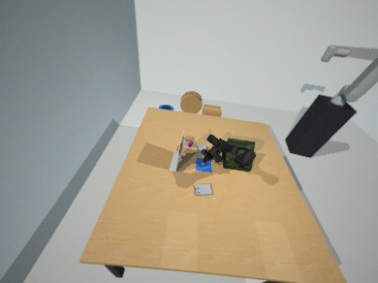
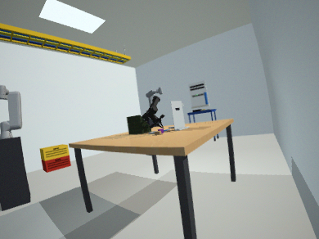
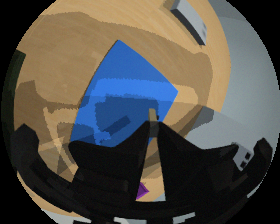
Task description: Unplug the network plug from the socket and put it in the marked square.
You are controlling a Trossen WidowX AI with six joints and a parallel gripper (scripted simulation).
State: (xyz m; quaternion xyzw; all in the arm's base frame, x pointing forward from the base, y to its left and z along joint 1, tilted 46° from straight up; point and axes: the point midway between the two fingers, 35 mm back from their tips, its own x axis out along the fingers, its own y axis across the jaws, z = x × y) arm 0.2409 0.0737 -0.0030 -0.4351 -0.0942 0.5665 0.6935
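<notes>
Now: gripper tip 3 cm above the marked blue square and 1 cm past it. From my gripper tip the other things lie so: upright grey panel: 19 cm ahead, 9 cm above, 4 cm to the left.
</notes>
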